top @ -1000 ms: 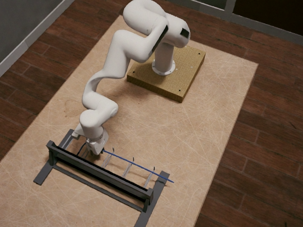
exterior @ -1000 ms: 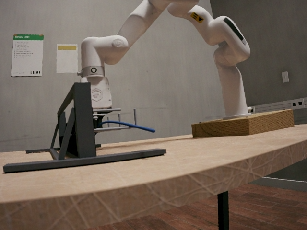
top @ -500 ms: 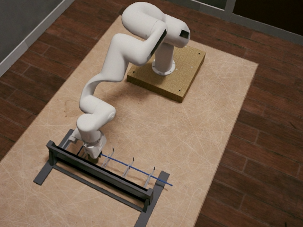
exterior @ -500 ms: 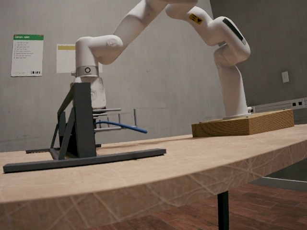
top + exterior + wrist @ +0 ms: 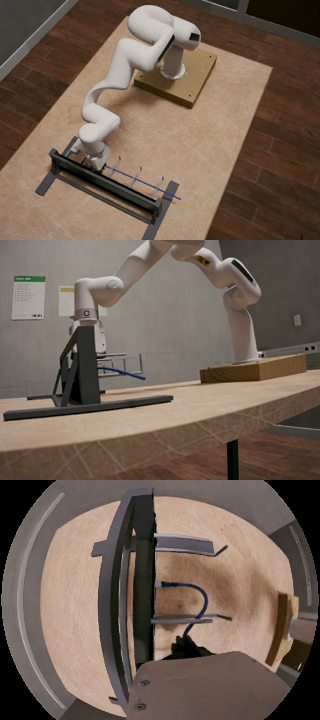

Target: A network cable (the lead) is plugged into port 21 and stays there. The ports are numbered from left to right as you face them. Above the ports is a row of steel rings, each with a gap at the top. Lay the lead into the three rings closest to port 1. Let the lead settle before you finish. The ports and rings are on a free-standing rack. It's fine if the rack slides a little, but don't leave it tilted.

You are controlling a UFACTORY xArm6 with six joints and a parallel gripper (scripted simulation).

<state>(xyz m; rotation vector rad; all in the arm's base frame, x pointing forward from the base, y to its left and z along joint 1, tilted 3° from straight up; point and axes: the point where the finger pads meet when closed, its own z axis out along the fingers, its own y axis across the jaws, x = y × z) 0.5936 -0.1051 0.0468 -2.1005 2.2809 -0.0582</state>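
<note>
Now: hand 6 cm short of the dark grey rack, 5 cm to the right of it and 1 cm above it.
</note>
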